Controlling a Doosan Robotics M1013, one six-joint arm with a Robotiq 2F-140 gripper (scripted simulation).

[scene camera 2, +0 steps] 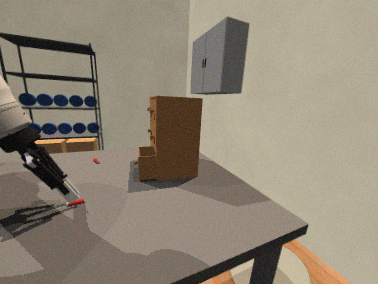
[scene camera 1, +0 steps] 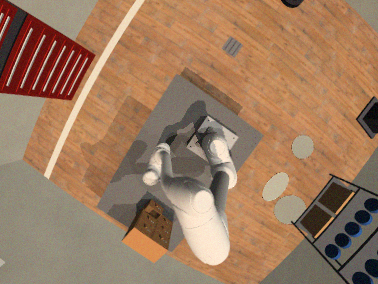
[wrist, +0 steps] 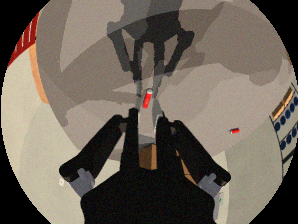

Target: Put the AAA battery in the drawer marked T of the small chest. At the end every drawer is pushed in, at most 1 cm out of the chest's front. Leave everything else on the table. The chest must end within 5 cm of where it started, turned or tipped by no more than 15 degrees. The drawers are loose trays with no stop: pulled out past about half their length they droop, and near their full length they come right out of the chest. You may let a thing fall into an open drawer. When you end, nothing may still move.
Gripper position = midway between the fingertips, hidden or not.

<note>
In view: the gripper [scene camera 2: 74,198] and a wooden chest [scene camera 2: 178,119].
The wooden chest is seen too in scene camera 1 [scene camera 1: 135,239]. The gripper is seen too in the wrist view [wrist: 146,105].
</note>
